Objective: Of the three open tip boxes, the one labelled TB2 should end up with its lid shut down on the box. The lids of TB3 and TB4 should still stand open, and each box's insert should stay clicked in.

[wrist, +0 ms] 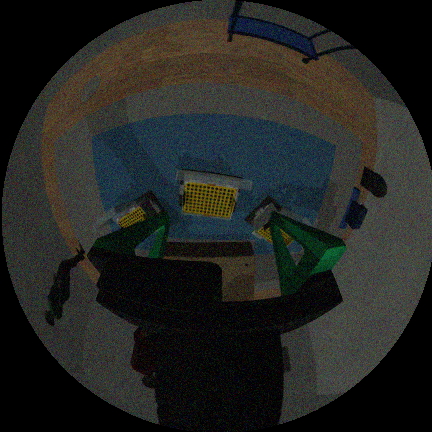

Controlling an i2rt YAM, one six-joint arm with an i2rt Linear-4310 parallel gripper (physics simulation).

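Places are measured from the arm's base along level axes (x ahead, y left, z up), in centimetres.
Pixels of known places: gripper, fingertip midpoint: (219, 216).
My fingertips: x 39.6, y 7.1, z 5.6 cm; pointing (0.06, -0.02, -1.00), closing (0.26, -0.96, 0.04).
Ahead of a thing's pixels: the offset from my fingertips to its middle. "spot": to the spot under its first point. Level surfaces: height alone.
The middle box, TB2 @(dx -8.2, dy -0.4, dz -18.4 cm) (209, 200), shows its yellow insert uncovered. Its clear lid @(spot: dx +0.1, dy +0.2, dz -10.6 cm) (215, 177) stands open along the far side, seen nearly edge-on. The left box, TB4 @(dx -20.3, dy +18.6, dz -18.4 cm) (131, 217), shows its yellow insert, with its clear lid (104, 222) open to the left. The right box, TB3 (274, 234), is partly hidden behind the right finger; its yellow insert shows and its lid is hard to make out. No label is readable. My gripper (219, 216) is open and empty, its green fingertips apart on either side of the near part of TB2; its height is unclear.
The boxes stand on a blue mat @(dz -24.9 cm) (220, 135) on a table with a wooden border (200, 37). A dark brown bar (207, 248) lies near the gripper body. A blue-seated frame (272, 34) stands beyond the far edge. Dark and blue objects (356, 214) are at the right edge.
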